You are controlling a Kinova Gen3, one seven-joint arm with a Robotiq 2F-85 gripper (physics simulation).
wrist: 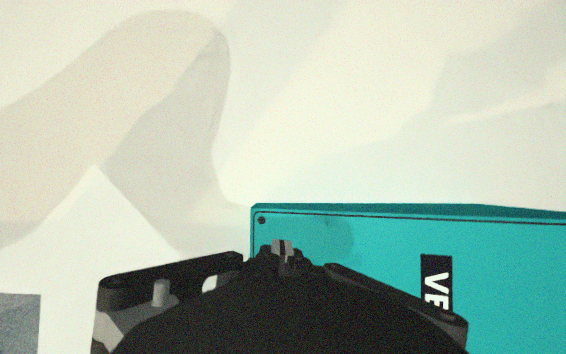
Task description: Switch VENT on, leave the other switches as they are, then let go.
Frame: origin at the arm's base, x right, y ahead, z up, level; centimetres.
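Seen in the pictures: gripper, fingertip midpoint: (279, 253).
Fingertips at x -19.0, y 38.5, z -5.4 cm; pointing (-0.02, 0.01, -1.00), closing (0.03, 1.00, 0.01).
A point is followed by its place in that frame.
A teal switch panel (505, 270) {x -19.4, y 53.7, z -3.8 cm} fills the lower right of the wrist view. A black label (436, 267) {x -18.9, y 49.8, z -5.2 cm} on it shows the white letters "VE", turned sideways, with its lower part hidden behind the gripper. No switch shows in this view. My gripper (279, 253) {x -19.0, y 38.5, z -5.4 cm} is shut with its fingertips together and nothing between them. The fingertips appear over the panel's corner region, left of the label. How high they are above the panel I cannot tell.
A dark screw (261, 220) {x -20.5, y 36.8, z -9.7 cm} sits at the panel's upper left corner. A pale surface (325, 100) {x -34.3, y 42.8, z -16.1 cm} with soft shadows lies around the panel. A grey patch (19, 322) {x -7.2, y 12.7, z -13.9 cm} shows at the lower left edge.
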